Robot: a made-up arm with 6 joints. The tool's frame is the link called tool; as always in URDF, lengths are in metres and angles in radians. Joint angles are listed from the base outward. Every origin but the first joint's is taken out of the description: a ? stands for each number. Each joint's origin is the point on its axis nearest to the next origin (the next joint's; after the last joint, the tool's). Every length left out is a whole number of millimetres.
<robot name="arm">
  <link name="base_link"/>
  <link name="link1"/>
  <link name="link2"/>
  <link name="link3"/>
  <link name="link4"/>
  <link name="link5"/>
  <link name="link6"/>
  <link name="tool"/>
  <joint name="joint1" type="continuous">
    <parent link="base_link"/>
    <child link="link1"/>
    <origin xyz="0 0 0.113"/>
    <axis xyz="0 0 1"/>
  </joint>
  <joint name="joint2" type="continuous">
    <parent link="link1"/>
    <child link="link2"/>
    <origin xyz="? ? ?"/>
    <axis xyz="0 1 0"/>
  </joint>
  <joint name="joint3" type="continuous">
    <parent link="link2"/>
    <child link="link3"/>
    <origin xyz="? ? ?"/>
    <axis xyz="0 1 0"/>
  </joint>
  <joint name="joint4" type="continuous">
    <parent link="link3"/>
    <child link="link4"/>
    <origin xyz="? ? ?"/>
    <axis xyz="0 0 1"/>
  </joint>
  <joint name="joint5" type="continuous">
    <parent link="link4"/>
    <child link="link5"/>
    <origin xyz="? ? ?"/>
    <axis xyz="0 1 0"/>
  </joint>
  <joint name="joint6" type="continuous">
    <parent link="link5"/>
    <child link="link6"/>
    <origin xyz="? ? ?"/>
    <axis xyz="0 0 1"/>
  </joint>
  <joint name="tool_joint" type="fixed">
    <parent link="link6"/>
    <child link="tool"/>
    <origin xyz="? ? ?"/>
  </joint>
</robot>
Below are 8 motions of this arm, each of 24 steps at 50 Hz.
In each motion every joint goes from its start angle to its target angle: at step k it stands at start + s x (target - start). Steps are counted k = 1, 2, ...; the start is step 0. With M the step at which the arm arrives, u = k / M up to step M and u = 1 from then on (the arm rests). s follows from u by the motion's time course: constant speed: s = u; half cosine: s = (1 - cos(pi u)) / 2; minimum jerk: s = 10 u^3 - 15 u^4 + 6 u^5.
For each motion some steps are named. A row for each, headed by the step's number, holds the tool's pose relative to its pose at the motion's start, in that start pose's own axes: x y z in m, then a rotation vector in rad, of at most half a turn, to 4 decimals.
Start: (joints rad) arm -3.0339 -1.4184 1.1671 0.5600 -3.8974 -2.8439
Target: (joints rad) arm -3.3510 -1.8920 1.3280 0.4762 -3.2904 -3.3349
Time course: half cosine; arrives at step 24
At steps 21, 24:
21: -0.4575 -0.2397 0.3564 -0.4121 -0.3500 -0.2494
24: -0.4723 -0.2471 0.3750 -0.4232 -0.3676 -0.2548

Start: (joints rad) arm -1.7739 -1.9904 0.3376 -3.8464 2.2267 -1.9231
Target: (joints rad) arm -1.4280 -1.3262 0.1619 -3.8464 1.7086 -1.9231
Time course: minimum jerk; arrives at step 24
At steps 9, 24:
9: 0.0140 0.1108 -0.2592 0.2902 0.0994 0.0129
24: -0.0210 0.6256 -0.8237 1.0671 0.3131 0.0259

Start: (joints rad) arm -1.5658 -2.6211 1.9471 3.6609 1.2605 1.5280
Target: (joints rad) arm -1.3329 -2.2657 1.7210 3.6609 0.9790 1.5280
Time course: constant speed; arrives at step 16
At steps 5, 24:
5: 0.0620 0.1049 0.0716 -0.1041 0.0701 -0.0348
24: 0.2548 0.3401 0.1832 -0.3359 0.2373 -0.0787

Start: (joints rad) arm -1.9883 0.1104 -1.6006 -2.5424 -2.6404 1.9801
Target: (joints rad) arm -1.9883 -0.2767 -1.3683 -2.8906 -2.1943 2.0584
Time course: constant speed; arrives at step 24
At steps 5, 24:
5: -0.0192 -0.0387 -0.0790 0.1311 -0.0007 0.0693
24: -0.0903 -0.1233 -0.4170 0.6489 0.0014 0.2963

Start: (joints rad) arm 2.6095 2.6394 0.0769 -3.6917 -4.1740 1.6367
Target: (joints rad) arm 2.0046 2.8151 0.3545 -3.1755 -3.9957 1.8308
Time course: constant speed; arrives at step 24
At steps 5, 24:
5: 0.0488 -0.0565 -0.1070 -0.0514 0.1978 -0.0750
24: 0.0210 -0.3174 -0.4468 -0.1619 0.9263 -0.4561

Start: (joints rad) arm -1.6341 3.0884 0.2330 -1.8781 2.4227 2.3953
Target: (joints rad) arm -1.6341 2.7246 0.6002 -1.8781 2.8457 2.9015
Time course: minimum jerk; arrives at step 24
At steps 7, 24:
7: -0.0399 0.0315 0.0207 0.0415 -0.0491 0.0767
24: -0.2757 0.1678 0.1587 0.1993 -0.3770 0.4970

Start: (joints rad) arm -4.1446 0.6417 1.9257 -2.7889 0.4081 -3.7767
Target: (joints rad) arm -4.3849 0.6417 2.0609 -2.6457 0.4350 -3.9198
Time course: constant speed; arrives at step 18
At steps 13, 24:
13: 0.1276 -0.1502 -0.0125 0.1403 0.1616 0.0806
24: 0.1787 -0.2013 -0.0264 0.1907 0.2261 0.1137

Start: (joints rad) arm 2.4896 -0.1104 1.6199 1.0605 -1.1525 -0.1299
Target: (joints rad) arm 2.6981 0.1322 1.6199 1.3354 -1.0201 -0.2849
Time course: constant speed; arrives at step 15
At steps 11, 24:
11: 0.2552 -0.0520 -0.0798 0.1609 0.3441 -0.1151
24: 0.3415 -0.0712 -0.1301 0.2093 0.4682 -0.1629

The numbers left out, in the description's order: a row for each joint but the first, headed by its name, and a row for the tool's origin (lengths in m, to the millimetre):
joint2: 0 0.04 0
joint3: 0 0 0.988
joint4: 0 0 0.598
joint5: 0 0 0
joint6: 0 0 0.165
tool: 0 0 0

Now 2 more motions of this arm.
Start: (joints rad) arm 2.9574 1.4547 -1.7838 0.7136 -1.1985 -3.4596
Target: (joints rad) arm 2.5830 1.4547 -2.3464 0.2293 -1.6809 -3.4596
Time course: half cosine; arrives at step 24
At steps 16, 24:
16: 0.2831 -0.0425 0.1953 0.4305 0.8136 0.2252
24: 0.3800 -0.0450 0.2191 0.5453 1.0781 0.3595

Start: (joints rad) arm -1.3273 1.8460 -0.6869 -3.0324 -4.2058 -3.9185
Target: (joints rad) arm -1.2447 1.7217 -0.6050 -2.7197 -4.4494 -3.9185
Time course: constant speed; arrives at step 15
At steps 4, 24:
4: 0.0137 0.0432 0.0152 0.0258 0.1050 -0.0229
24: 0.0467 0.1586 0.0547 0.0984 0.4048 -0.0527

